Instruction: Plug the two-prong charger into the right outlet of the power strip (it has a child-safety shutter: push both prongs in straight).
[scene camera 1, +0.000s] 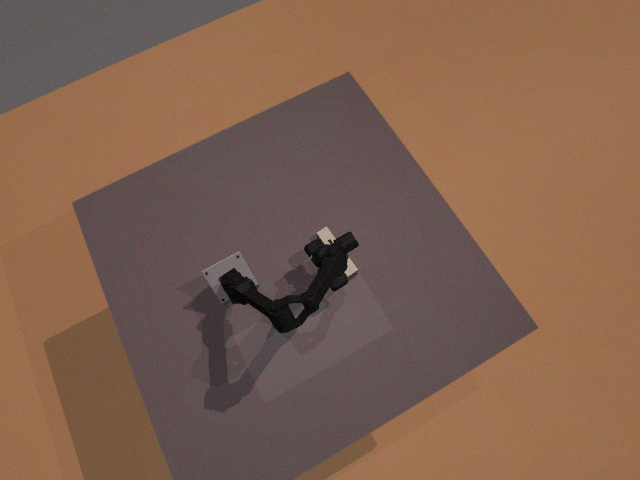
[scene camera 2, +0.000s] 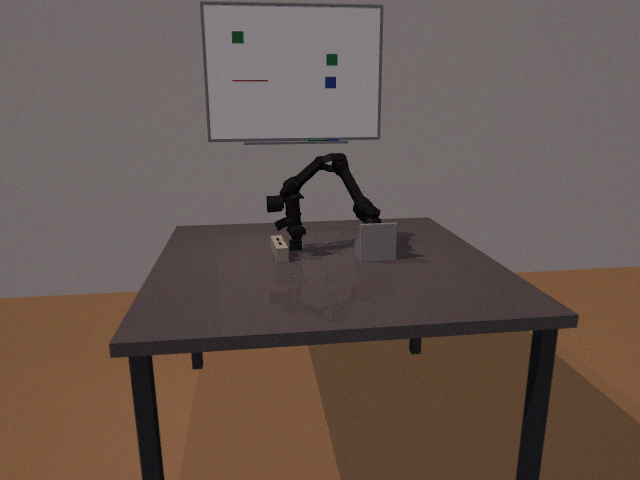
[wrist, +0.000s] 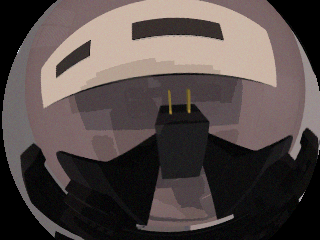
My gripper (wrist: 179, 136) holds a two-prong charger (wrist: 181, 130).
